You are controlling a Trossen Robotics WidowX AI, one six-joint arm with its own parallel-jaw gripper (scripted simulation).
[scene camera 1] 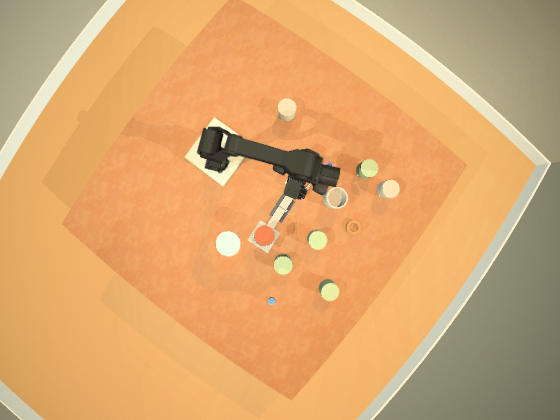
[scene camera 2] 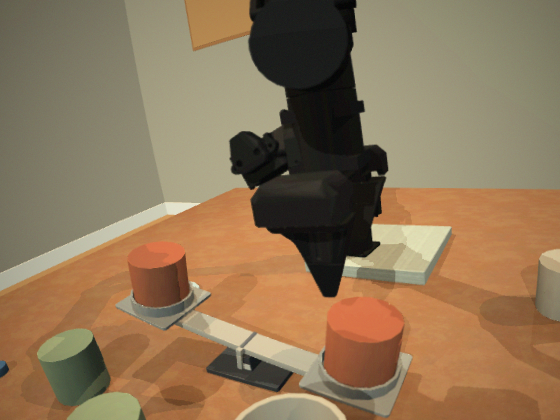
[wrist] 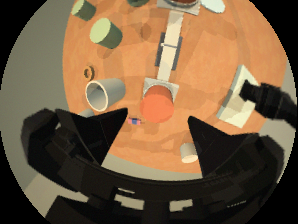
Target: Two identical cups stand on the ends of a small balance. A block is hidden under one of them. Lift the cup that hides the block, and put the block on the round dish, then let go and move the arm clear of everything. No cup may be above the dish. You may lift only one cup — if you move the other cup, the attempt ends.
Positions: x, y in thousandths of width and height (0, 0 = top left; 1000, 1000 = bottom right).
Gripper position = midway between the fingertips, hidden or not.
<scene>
My gripper (scene camera 2: 617, 651) is open and holds nothing. Also in view: an orange cup (scene camera 2: 283, 646), an orange cup (scene camera 2: 651, 799) and a beige cup (wrist: 341, 422).
My gripper also shows in the wrist view (wrist: 532, 511).
</scene>
